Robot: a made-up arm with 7 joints.
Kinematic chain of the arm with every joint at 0, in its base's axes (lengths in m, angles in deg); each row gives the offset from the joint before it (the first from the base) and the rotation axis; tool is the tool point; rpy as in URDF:
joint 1: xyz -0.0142 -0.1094 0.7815 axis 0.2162 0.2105 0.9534
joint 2: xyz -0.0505 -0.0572 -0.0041 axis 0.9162 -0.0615 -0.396
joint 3: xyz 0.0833 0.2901 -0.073 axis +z
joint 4: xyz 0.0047 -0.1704 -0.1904 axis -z
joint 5: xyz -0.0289 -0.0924 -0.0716 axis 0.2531 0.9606 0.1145
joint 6: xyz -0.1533 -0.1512 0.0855 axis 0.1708 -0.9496 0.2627
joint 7: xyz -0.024 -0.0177 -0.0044 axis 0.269 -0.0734 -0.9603
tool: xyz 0.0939 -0.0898 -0.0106 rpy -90 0 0
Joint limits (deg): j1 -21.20..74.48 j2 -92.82..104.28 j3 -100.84..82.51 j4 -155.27..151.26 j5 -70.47..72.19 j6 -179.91..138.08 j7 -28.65..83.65
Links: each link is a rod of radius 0.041 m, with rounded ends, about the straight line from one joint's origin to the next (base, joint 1, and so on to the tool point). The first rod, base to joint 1, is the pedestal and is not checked.
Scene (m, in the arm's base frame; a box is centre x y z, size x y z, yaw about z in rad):
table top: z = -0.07
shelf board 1: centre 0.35 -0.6 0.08 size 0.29 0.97 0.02 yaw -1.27
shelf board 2: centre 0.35 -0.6 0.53 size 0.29 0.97 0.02 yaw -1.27
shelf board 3: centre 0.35 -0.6 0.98 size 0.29 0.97 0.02 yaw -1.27
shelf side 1: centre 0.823 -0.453 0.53 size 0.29 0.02 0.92 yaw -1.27
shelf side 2: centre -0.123 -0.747 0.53 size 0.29 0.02 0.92 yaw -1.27
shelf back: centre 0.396 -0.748 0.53 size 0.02 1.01 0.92 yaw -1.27
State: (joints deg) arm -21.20 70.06 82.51 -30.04 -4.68 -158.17 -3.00
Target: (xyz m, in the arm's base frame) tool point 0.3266 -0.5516 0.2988
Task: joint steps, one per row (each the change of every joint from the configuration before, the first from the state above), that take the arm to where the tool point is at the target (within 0.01 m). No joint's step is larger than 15 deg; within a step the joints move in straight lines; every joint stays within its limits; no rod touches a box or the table.
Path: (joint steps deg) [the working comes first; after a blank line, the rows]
Joints at the target: -21.20 -78.30 24.06 -112.97 -70.47 -124.03 -28.65
Straight joint move there: clear.

1: 0.00 -14.84 -5.84 -8.29 -6.58 3.41 -2.56
2: 0.00 -14.83 -5.85 -8.30 -6.58 3.42 -2.57
3: 0.00 -14.84 -5.84 -8.29 -6.58 3.41 -2.57
4: 0.00 -14.84 -5.85 -8.29 -6.58 3.42 -2.56
5: 0.00 -14.83 -5.84 -8.29 -6.57 3.41 -2.56
6: 0.00 -14.84 -5.85 -8.30 -6.58 3.41 -2.57
7: 0.00 -14.84 -5.84 -8.29 -6.58 3.42 -2.57
8: 0.00 -14.83 -5.85 -8.29 -6.58 3.41 -2.56
9: 0.00 -14.84 -5.84 -8.29 -6.58 3.42 -2.56
10: 0.00 -14.83 -5.85 -8.30 -6.58 3.41 -2.57

